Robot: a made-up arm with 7 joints.
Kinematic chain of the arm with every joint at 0, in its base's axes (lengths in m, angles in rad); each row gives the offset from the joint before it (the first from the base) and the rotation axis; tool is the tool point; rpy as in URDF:
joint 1: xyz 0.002 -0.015 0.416 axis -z
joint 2: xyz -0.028 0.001 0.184 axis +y
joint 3: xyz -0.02 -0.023 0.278 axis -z
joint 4: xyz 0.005 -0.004 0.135 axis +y
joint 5: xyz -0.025 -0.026 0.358 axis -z
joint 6: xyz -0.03 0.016 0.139 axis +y
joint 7: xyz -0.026 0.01 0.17 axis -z
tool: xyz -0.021 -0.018 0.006 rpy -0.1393 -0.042 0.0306
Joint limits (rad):
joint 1: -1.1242..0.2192
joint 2: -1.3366..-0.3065
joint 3: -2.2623..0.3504
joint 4: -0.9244..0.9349
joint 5: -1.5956..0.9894
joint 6: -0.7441..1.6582
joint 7: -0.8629..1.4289
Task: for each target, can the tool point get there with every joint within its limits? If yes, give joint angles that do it. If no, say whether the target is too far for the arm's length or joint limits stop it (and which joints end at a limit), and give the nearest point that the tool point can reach.
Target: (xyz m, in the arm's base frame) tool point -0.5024 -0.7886 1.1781
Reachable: yes | joints -0.7826 -0.9507 -1.3222 0.0111 -0.2073 -0.4505 1.1461
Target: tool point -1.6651 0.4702 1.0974
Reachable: no: too far | nearest point -1.0404 0.2719 0.9069 | short by 0.683 m
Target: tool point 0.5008 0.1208 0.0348
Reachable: no: joint limits stop it (at a limit: joint 1, joint 2, joint 4, joint 6) | nearest point 0.0551 -0.8378 0.2721 | short by 1.084 m
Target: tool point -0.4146 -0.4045 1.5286
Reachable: yes | joints -0.8658 -0.7121 -0.4978 0.4384 -1.3720 0.4070 1.2292
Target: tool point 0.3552 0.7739 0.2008
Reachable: no: joint limits stop it (at a limit: joint 1, joint 2, joint 4, joint 6, joint 7) | nearest point -0.5610 0.5768 0.5530 | short by 1.001 m
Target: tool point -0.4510 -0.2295 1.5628
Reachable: yes | joints -0.2920 -0.5336 -1.2387 0.1671 -0.7031 -0.4446 -0.5716
